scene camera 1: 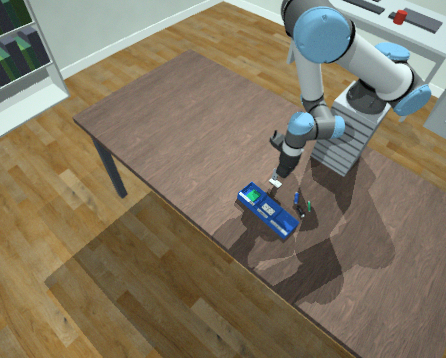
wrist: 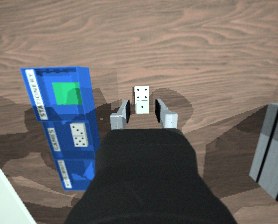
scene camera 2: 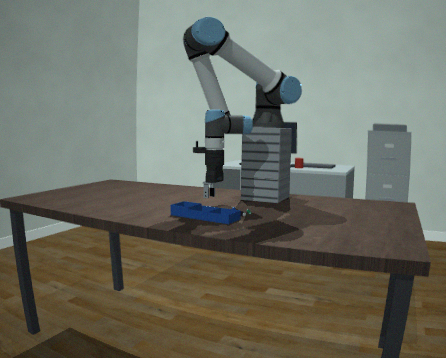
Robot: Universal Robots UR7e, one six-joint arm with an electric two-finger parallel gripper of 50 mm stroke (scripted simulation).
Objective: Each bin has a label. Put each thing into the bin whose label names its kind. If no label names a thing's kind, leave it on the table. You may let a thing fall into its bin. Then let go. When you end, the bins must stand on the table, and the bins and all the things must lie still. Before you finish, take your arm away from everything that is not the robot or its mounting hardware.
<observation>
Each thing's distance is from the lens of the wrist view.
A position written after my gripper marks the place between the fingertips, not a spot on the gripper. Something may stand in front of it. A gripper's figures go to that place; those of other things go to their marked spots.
my gripper (wrist: 142, 106): 0.17 m
blue three-compartment bin (wrist: 82, 172): 0.33 m
</observation>
